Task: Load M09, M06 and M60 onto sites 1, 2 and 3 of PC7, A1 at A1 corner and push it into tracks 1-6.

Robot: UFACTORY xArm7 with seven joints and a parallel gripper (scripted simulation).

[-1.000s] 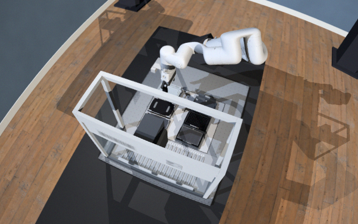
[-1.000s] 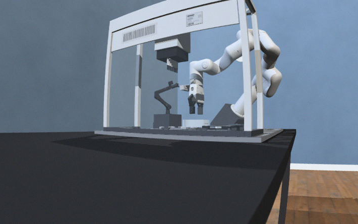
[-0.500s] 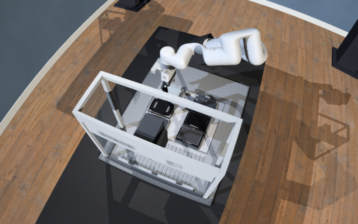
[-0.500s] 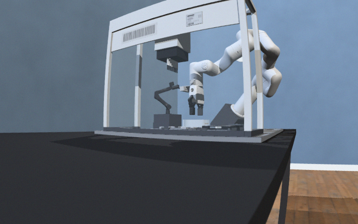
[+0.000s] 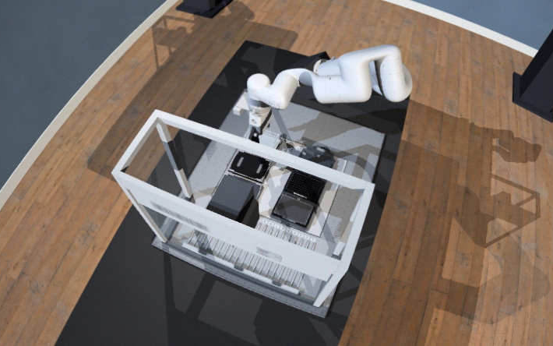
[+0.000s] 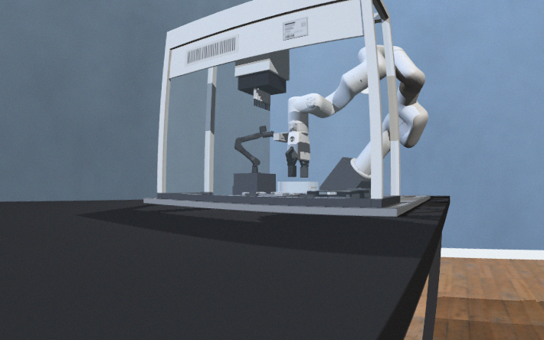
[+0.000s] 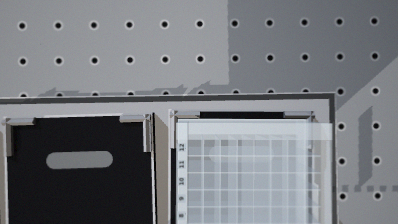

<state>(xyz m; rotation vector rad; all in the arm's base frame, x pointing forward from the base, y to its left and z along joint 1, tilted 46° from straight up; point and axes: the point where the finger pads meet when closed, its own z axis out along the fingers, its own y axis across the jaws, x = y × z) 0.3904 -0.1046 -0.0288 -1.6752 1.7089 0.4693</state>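
Right now the white deep-well block M09 is 5 cm below my hand. The rest, counted from my hand: corner post: 47 cm ahead, 46 cm to the left, 17 cm above; then dark plate carrier PC7: 9 cm ahead, 23 cm to the left, 6 cm below.
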